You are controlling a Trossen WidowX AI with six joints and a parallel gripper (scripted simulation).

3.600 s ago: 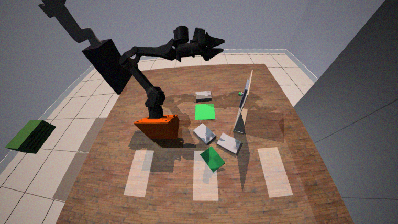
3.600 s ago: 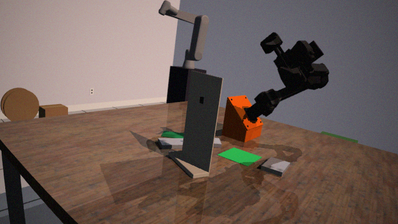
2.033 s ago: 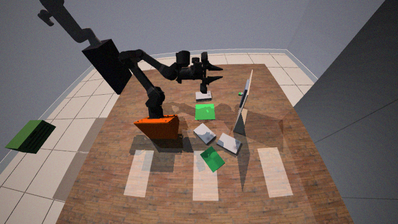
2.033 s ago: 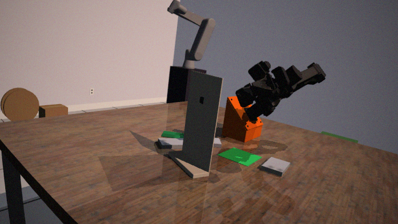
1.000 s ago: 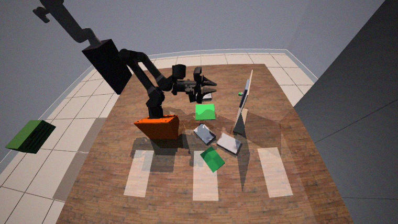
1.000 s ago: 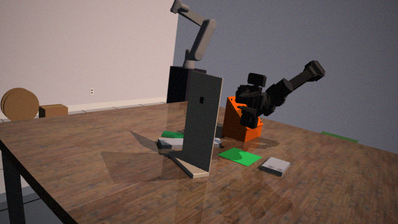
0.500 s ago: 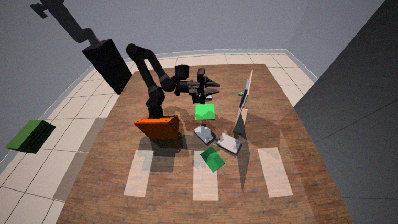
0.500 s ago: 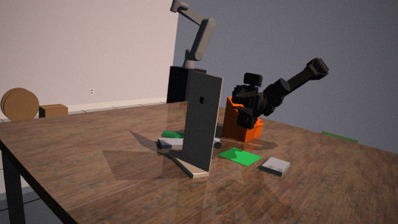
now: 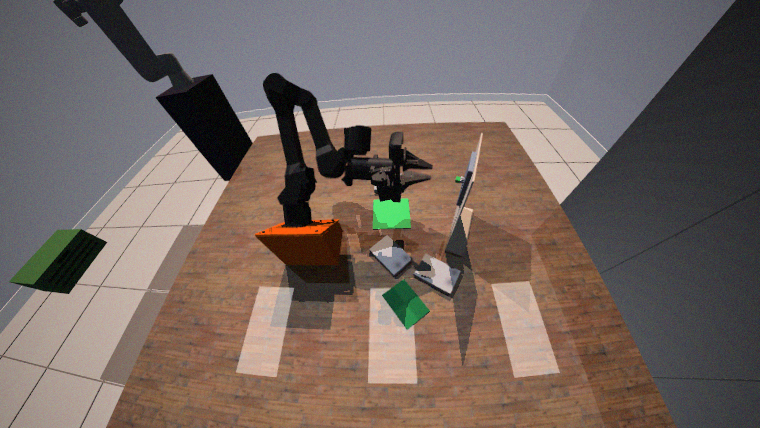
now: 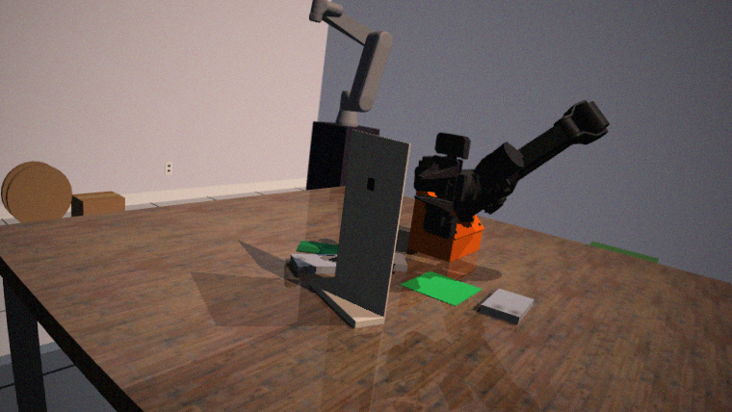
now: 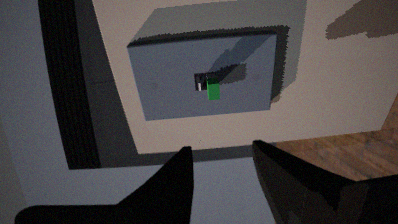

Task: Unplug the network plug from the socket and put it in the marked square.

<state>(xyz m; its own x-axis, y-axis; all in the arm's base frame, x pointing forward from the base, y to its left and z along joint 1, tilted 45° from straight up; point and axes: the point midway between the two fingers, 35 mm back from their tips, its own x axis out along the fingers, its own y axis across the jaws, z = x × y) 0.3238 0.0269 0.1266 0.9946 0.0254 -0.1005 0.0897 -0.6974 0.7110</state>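
My gripper tip is now 7 cm short of the grey network plug and 2 cm to the left of it. The rest, counted from my gripper tip: dark green tile 5 cm behind, 26 cm to the right, 20 cm below; then green marked square 11 cm behind, 2 cm to the left, 20 cm below; then grey upright panel 9 cm ahead, 3 cm to the right, 7 cm below.
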